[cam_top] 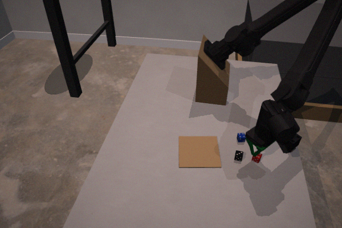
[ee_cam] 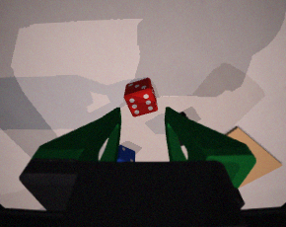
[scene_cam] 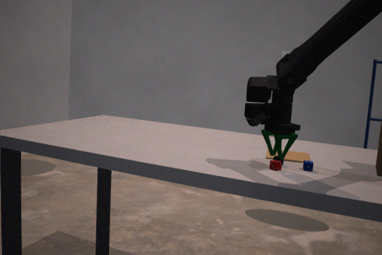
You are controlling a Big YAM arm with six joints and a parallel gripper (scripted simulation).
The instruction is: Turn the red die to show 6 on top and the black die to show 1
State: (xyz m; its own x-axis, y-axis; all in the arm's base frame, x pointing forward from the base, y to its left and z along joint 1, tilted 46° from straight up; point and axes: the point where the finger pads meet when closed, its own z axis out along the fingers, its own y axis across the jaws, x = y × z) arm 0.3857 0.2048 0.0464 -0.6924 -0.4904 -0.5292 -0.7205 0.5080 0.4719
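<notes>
My gripper is now 3 cm above the red die. Round my hand: black die 6 cm to the right, 3 cm below; then tan mat 19 cm to the right, 4 cm below, 1 cm behind; then blue die 8 cm behind, 5 cm to the right, 3 cm below.
</notes>
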